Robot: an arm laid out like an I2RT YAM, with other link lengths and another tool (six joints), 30 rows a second.
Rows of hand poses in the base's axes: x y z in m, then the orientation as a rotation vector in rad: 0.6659, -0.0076, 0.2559, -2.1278, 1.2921, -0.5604; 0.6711, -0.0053, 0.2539, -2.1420, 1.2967, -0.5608; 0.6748, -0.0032, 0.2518, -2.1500, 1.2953, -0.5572; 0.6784, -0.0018, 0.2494, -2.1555, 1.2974, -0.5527; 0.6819, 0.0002, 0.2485, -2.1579, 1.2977, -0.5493; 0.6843, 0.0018, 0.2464, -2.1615, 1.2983, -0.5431; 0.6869, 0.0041, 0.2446, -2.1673, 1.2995, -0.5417; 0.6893, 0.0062, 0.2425, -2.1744, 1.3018, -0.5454; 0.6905, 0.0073, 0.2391, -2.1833, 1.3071, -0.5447; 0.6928, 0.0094, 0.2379, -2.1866, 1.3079, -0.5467; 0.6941, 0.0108, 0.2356, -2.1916, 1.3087, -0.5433; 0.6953, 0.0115, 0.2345, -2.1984, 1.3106, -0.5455; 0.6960, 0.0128, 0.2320, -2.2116, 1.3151, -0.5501; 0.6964, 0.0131, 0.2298, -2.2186, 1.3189, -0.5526; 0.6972, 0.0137, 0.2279, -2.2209, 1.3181, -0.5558; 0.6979, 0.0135, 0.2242, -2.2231, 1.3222, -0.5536; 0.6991, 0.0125, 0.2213, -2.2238, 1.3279, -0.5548; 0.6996, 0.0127, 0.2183, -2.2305, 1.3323, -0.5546; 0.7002, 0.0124, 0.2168, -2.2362, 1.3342, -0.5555; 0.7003, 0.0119, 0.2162, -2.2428, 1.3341, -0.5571; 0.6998, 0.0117, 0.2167, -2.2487, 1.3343, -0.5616; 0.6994, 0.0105, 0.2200, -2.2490, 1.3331, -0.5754; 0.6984, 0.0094, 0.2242, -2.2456, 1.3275, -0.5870; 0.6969, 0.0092, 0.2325, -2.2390, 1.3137, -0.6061
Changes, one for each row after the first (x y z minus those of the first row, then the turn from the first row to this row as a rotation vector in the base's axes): 0.0052, 0.0023, -0.0020, -0.0118, 0.0086, -0.0001; 0.0089, 0.0044, -0.0041, -0.0159, 0.0138, 0.0035; 0.0125, 0.0058, -0.0065, -0.0182, 0.0196, 0.0044; 0.0160, 0.0078, -0.0074, -0.0183, 0.0227, 0.0055; 0.0184, 0.0094, -0.0095, -0.0181, 0.0278, 0.0075; 0.0210, 0.0117, -0.0113, -0.0221, 0.0319, 0.0083; 0.0234, 0.0138, -0.0134, -0.0297, 0.0344, 0.0073; 0.0246, 0.0149, -0.0168, -0.0371, 0.0413, 0.0057; 0.0269, 0.0170, -0.0180, -0.0408, 0.0422, 0.0054; 0.0282, 0.0184, -0.0203, -0.0430, 0.0467, 0.0067; 0.0294, 0.0191, -0.0214, -0.0497, 0.0496, 0.0063; 0.0301, 0.0204, -0.0239, -0.0628, 0.0556, 0.0048; 0.0305, 0.0207, -0.0261, -0.0701, 0.0593, 0.0031; 0.0313, 0.0213, -0.0280, -0.0733, 0.0585, 0.0033; 0.0320, 0.0211, -0.0317, -0.0746, 0.0623, 0.0015; 0.0332, 0.0201, -0.0346, -0.0767, 0.0644, -0.0025; 0.0337, 0.0203, -0.0376, -0.0825, 0.0696, -0.0040; 0.0343, 0.0200, -0.0391, -0.0877, 0.0727, -0.0043; 0.0344, 0.0195, -0.0397, -0.0935, 0.0750, -0.0033; 0.0339, 0.0193, -0.0392, -0.1002, 0.0757, -0.0034; 0.0335, 0.0181, -0.0359, -0.1070, 0.0685, -0.0059; 0.0325, 0.0170, -0.0317, -0.1092, 0.0588, -0.0058; 0.0310, 0.0168, -0.0234, -0.1114, 0.0405, -0.0027
